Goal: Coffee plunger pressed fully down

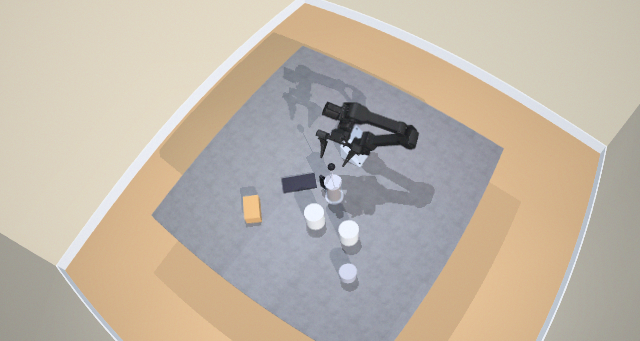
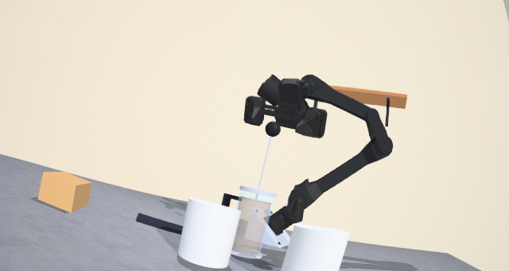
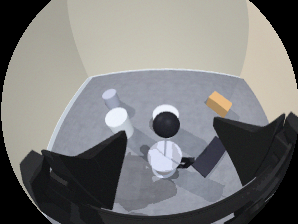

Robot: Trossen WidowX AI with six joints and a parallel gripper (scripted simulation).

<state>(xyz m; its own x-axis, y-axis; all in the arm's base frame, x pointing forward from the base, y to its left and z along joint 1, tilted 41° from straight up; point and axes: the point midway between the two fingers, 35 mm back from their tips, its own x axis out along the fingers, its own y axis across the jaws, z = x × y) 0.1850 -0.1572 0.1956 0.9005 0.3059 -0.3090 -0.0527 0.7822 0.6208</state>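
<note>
Right now the glass coffee press is 14 cm below my gripper tip, 1 cm to the right of it and 1 cm ahead of it.
</note>
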